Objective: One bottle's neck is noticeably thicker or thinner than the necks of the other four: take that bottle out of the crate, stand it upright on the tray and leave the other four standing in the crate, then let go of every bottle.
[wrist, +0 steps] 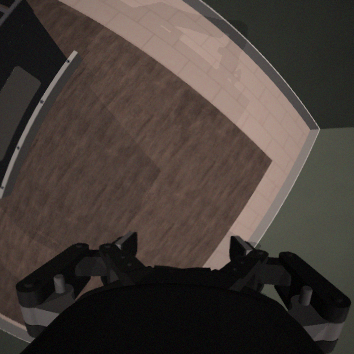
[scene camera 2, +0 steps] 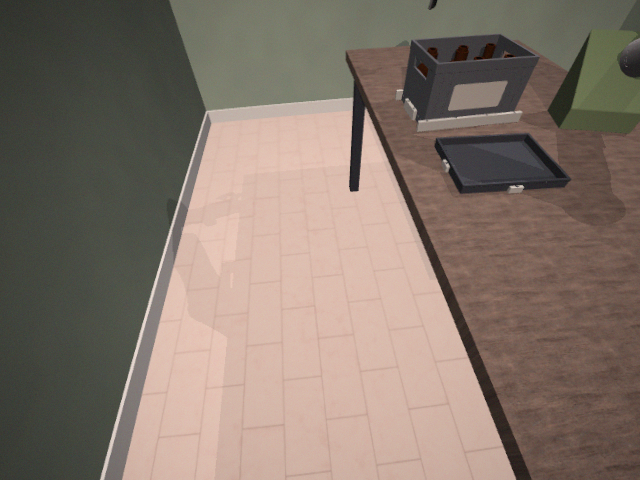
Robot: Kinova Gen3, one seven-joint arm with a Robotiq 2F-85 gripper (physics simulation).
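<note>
The grey crate stands at the far end of the table. Brown bottle necks, such as the left one, a middle one and a back one, show inside it; its walls hide the bottle bodies. I cannot tell which neck differs in thickness. The dark tray lies in front of the crate and holds no bottle. My gripper is open and empty, with its fingers spread wide above the table. In the scene view a dark fingertip shows at the top edge, above the crate's height.
White strips run along the crate's base, and small white blocks touch the tray's outside. A green block stands right of the crate, with a dark rounded part beside it. The table's left edge drops to the floor.
</note>
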